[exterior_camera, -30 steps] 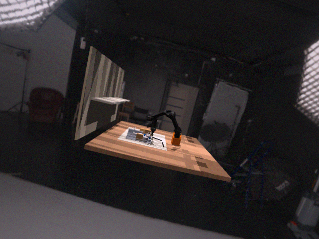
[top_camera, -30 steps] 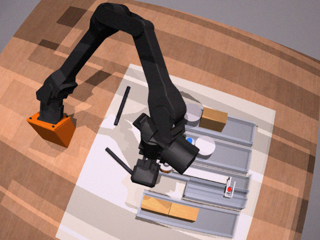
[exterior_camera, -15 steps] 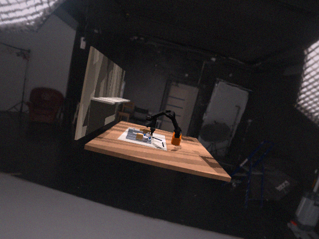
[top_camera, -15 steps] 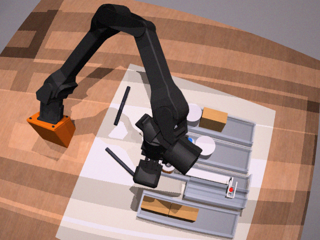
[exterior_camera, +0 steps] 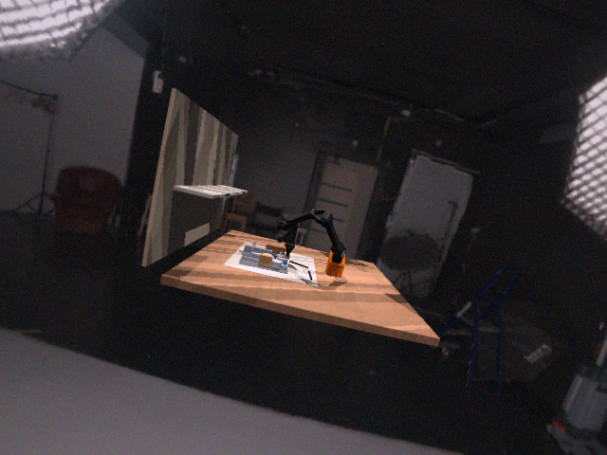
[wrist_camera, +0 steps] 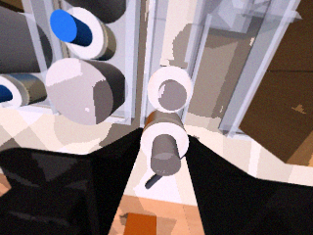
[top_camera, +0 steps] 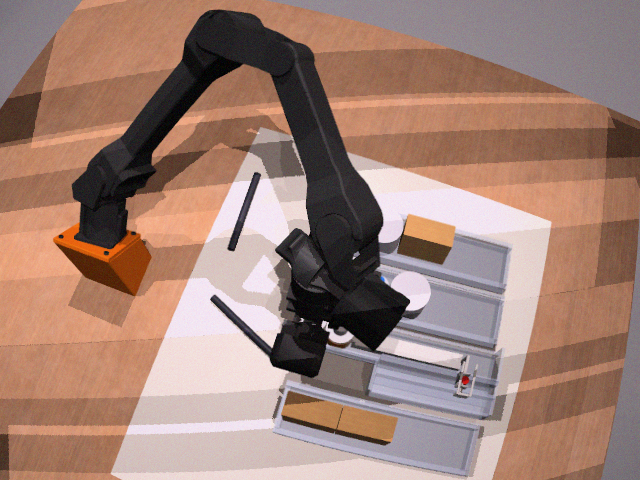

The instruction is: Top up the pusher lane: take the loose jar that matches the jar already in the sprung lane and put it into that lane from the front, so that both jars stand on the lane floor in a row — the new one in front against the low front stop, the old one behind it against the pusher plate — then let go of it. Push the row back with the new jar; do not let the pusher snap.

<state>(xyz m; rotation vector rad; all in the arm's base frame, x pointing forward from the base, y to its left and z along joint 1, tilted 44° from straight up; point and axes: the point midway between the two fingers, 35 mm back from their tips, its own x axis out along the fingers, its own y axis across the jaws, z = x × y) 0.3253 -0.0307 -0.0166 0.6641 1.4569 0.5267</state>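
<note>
My gripper tip is 160 mm short of the sprung lane, 40 mm above it and 30 mm to the left of it. The rest, counted from my gripper tip: red dot 230 mm ahead, 50 mm to the right, 10 mm above.
</note>
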